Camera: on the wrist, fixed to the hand. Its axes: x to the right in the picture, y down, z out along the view.
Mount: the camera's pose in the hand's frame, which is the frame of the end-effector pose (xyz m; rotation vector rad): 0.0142 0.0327 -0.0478 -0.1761 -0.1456 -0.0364
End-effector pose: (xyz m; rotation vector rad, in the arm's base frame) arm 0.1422 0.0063 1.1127 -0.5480 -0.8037 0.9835
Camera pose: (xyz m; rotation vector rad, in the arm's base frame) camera 0.1682 0.0314 1.0653 -0.6157 -1.0339 0.9319
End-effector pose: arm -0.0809 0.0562 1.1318 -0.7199 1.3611 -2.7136
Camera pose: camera -0.1192 0.0689 1.0879 -0.9425 1.5793 -2.5313
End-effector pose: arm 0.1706 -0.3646 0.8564 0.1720 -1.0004 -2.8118
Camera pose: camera 0.1676 -0.4217 0.8395 -0.0360 -0.7772 -2.9626
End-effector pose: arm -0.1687 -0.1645 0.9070 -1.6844 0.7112 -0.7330
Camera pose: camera -0.1996 -0.2110 0.8861 -1.8944 0.6593 -0.5793
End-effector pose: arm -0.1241 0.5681 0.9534 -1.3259 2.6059 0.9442
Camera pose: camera -0.1477 0.5461 1.0035 -1.2822 2.4304 1.2391
